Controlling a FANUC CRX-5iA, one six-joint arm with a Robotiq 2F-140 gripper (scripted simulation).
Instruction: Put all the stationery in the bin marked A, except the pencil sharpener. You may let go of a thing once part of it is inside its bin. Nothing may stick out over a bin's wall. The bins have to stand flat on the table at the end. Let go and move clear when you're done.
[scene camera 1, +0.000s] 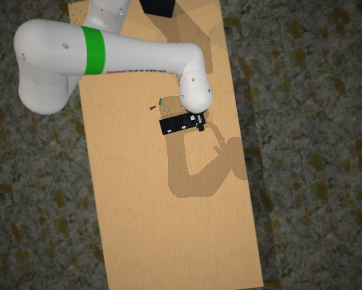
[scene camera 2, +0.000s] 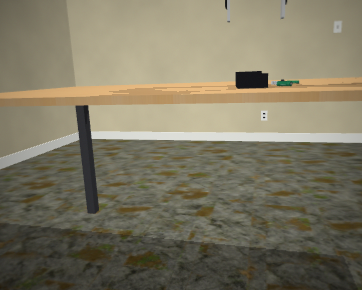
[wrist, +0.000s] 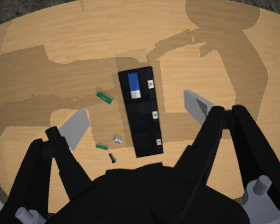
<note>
The pictures show: my gripper and a black bin.
</note>
